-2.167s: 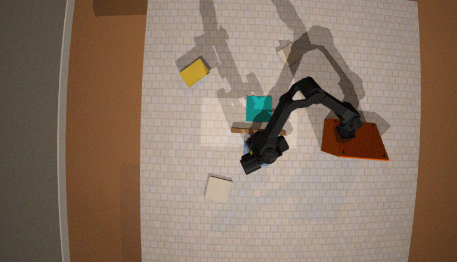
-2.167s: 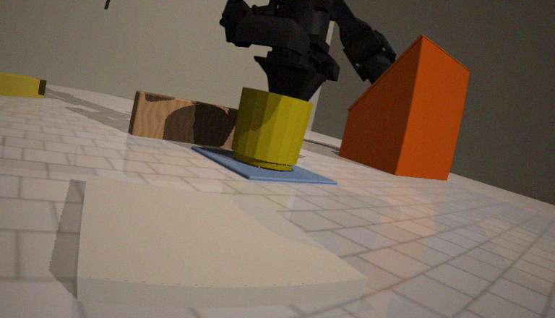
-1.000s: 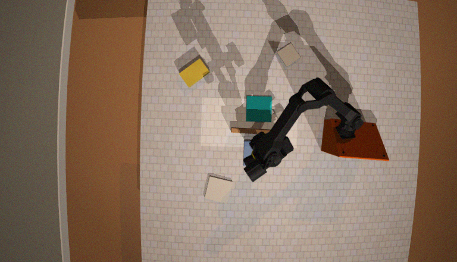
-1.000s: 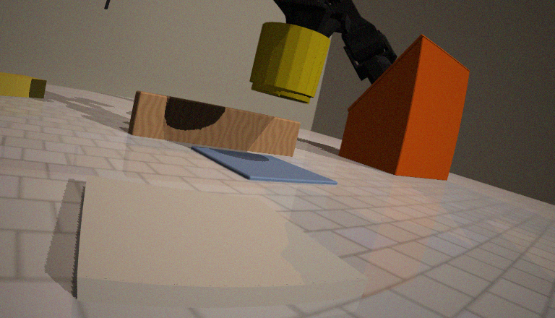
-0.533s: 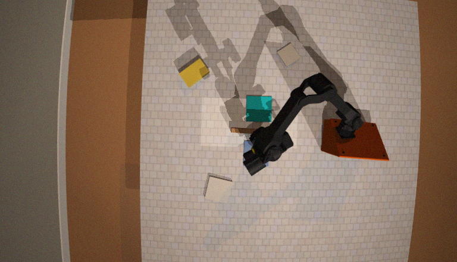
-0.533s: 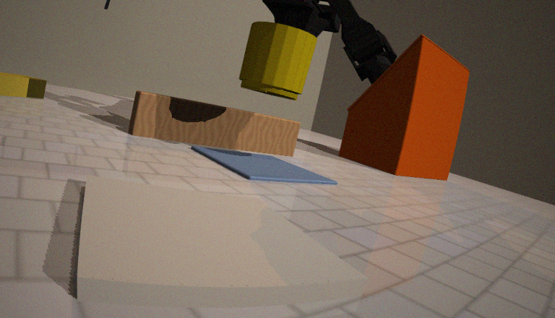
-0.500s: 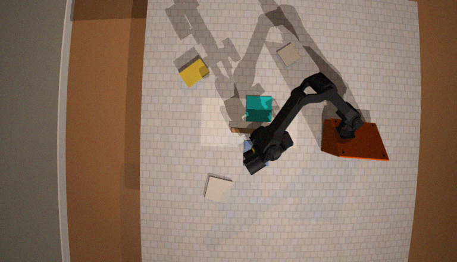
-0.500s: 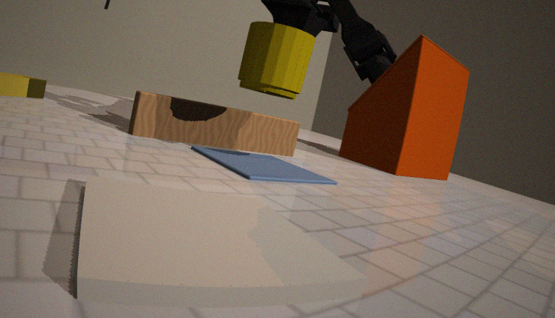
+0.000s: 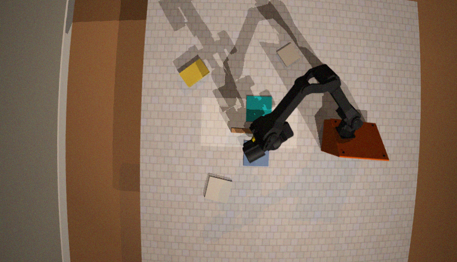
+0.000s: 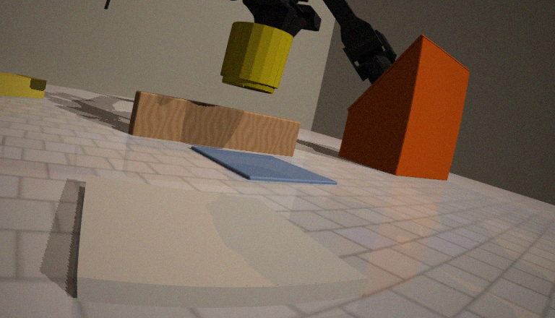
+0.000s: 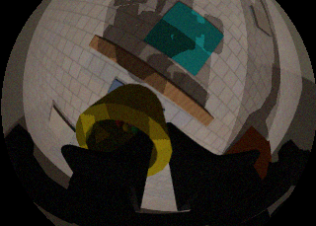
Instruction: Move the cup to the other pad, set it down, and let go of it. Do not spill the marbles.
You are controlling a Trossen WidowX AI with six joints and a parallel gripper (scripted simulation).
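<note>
The teal pad is 12 cm to the right of my gripper tip, 12 cm below it and 1 cm ahead of it. The rest, counted from my gripper tip: blue pad: 12 cm below, 7 cm to the left, 3 cm ahead; yellow cup: 2 cm ahead, 1 cm to the left; wooden wall: 9 cm below, 3 cm to the right, 2 cm ahead.
</note>
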